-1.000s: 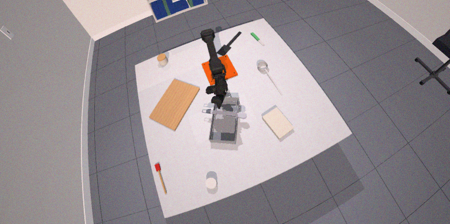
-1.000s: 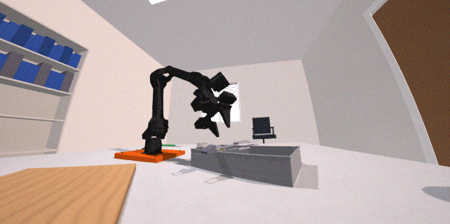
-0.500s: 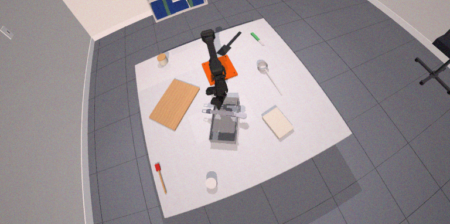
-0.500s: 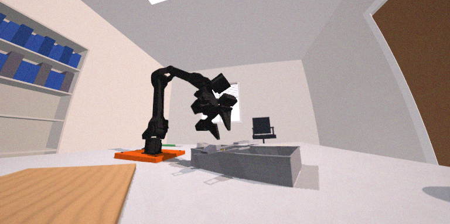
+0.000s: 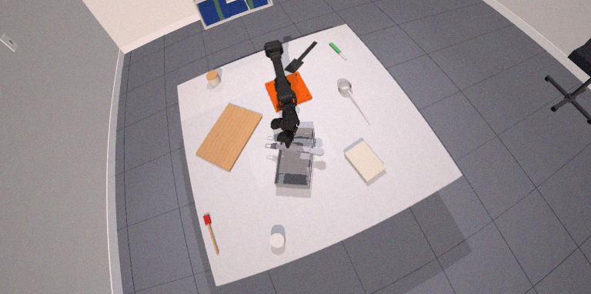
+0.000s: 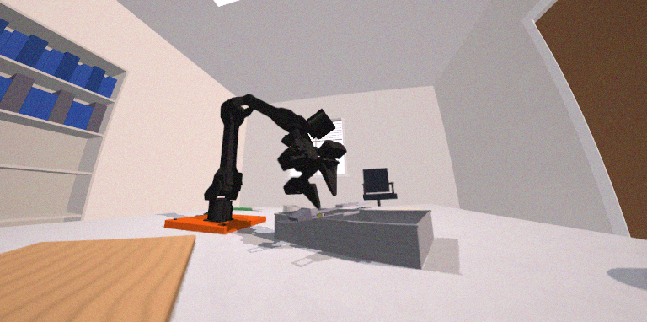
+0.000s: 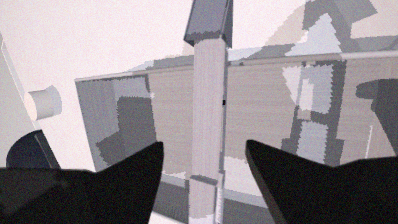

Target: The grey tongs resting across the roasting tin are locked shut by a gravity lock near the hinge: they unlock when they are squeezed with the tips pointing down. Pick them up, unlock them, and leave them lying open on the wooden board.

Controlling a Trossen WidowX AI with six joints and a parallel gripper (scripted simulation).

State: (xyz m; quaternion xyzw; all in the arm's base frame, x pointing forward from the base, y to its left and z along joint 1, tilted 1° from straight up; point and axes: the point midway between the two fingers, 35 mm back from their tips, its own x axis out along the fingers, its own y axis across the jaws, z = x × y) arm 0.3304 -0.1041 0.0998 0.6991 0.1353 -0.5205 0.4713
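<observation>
Now: the grey roasting tin 50 mm below my gripper tip, 50 mm ahead of it and 10 mm to the left of it. From my gripper tip the other things lie so: wooden board: 260 mm to the right, 250 mm behind, 70 mm below; then cream block: 290 mm to the left, 220 mm ahead, 70 mm below; then spatula: 580 mm behind, 340 mm to the left, 80 mm below.
</observation>
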